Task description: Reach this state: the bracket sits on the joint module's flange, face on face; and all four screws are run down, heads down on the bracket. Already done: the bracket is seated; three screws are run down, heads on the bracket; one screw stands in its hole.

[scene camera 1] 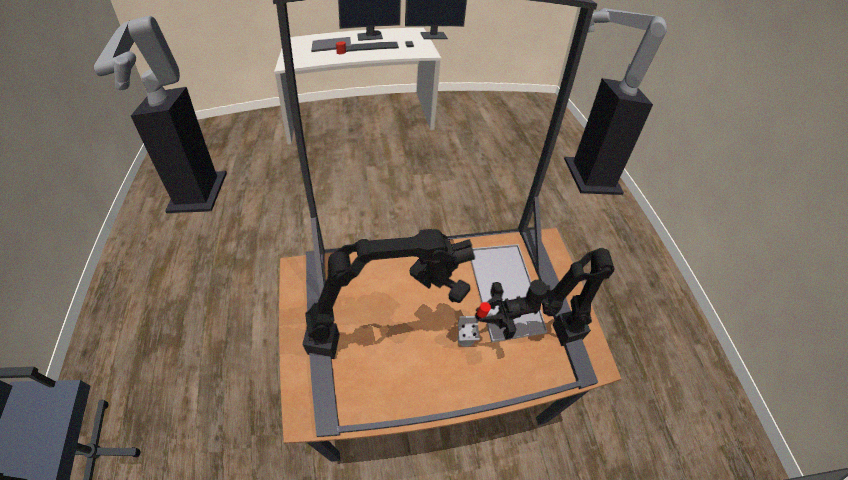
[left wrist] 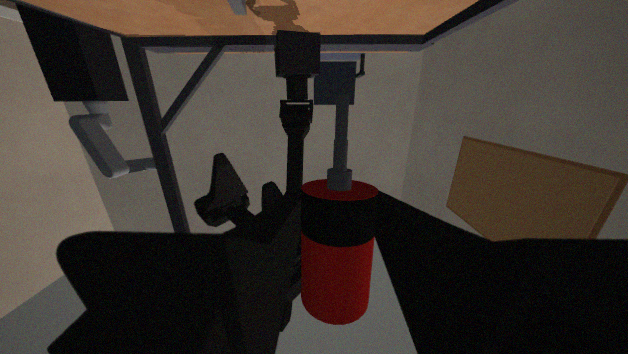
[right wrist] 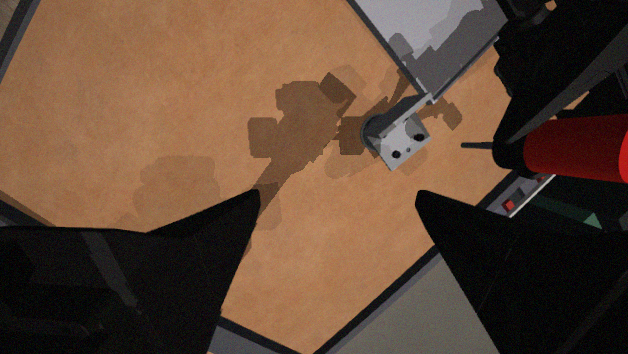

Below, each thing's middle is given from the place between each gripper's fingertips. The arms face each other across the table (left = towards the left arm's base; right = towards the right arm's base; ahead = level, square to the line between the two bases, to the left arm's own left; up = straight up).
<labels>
The grey bracket (right wrist: 400, 133) is 120 mm below my left hand and 10 mm behind it. The rest, counted from my left hand: screwdriver (left wrist: 338, 215): 20 mm to the left; then light grey tray (scene camera 1: 504, 265): 210 mm behind, 200 mm below, 180 mm to the left.
Now: right hand 7 cm short of the screwdriver, 12 cm to the right of it and 1 cm above it. Round my right hand: light grey tray (14 cm behind, 29 cm to the left, 21 cm below); then grey bracket (6 cm ahead, 10 cm to the left, 13 cm below).
</labels>
